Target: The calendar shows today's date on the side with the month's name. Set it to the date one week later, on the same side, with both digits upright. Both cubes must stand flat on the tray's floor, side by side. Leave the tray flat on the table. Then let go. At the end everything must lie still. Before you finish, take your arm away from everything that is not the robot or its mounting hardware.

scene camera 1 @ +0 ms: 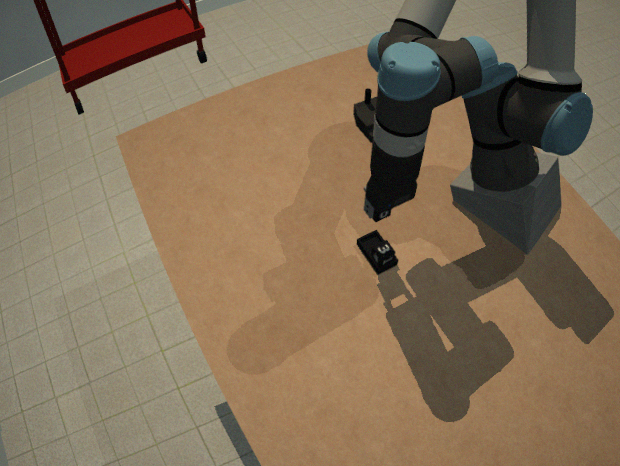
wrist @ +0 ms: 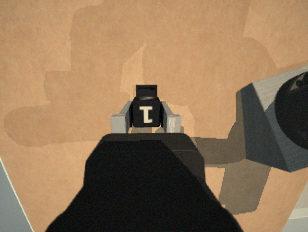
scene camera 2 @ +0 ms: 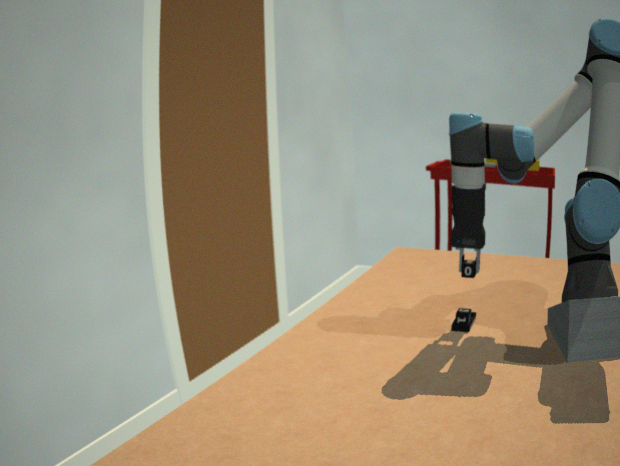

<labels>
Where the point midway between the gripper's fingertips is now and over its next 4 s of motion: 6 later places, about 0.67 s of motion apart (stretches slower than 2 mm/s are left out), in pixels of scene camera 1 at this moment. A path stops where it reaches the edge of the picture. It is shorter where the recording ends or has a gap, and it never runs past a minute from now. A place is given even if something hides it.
The gripper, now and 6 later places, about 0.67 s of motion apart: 378, 209; 375, 221; 374, 230; 374, 232; 373, 237; 373, 238; 373, 240
</labels>
